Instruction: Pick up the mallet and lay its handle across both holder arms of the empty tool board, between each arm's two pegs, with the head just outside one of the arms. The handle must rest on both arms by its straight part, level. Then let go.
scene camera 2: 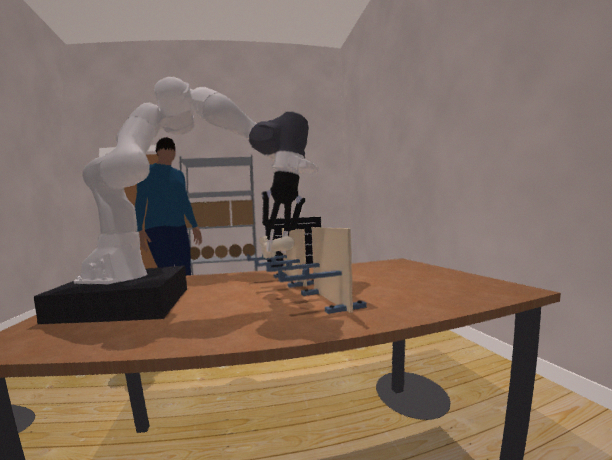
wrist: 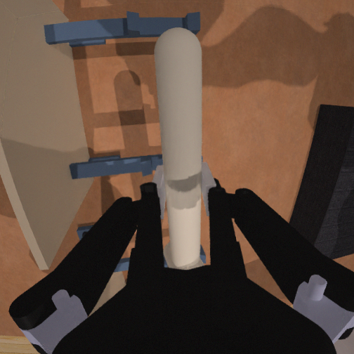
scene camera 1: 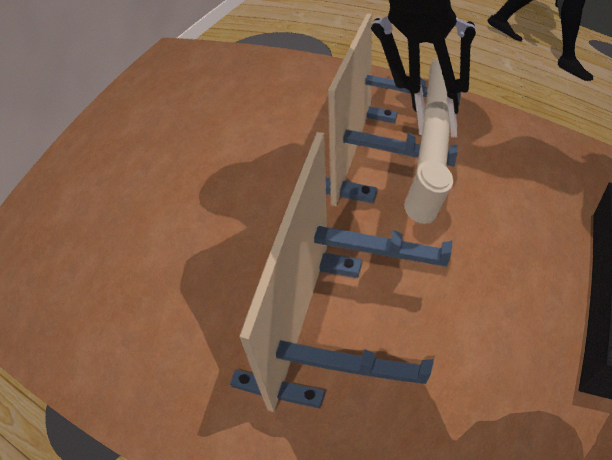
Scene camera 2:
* my gripper: 275, 252
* tool board: 332, 265
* tool board: 297, 254
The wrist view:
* my gripper: 182, 175
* cream mallet: 178, 54
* tool board: 53, 171
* tool board: 116, 282
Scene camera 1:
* my gripper: 438, 130
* cream mallet: 433, 180
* tool board: 349, 96
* tool board: 269, 336
